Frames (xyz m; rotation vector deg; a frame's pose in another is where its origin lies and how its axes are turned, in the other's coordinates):
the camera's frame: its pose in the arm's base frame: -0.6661 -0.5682 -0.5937 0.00 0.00 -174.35
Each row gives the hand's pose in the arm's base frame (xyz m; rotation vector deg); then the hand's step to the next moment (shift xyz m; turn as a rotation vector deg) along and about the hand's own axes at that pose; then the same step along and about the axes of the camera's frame.
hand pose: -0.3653 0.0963 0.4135 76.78 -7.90 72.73
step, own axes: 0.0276 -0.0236 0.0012 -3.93 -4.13 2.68
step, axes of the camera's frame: -0.0307 -0.0188 0.0050 -2.64 3.52 -4.51
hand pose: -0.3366 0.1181 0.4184 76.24 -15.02 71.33
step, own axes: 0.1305 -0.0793 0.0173 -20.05 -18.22 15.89
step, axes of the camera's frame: -0.1285 -0.0606 0.0586 -12.05 20.35 -20.67
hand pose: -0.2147 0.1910 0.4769 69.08 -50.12 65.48
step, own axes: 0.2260 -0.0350 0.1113 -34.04 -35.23 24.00
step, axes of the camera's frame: -0.0874 0.0744 0.2270 -24.70 31.96 -36.67
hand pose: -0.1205 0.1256 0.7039 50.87 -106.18 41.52
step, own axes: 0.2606 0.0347 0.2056 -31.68 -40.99 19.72
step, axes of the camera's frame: 0.2288 0.1897 0.1518 -30.67 33.11 -32.19
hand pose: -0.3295 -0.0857 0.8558 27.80 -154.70 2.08
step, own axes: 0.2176 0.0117 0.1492 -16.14 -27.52 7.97
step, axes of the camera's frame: 0.2539 0.0499 -0.0530 -18.06 23.18 -14.77
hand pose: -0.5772 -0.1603 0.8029 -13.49 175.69 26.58
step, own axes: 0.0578 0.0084 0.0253 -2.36 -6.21 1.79
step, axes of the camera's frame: 0.0572 -0.0128 -0.0248 -2.80 5.29 -3.39
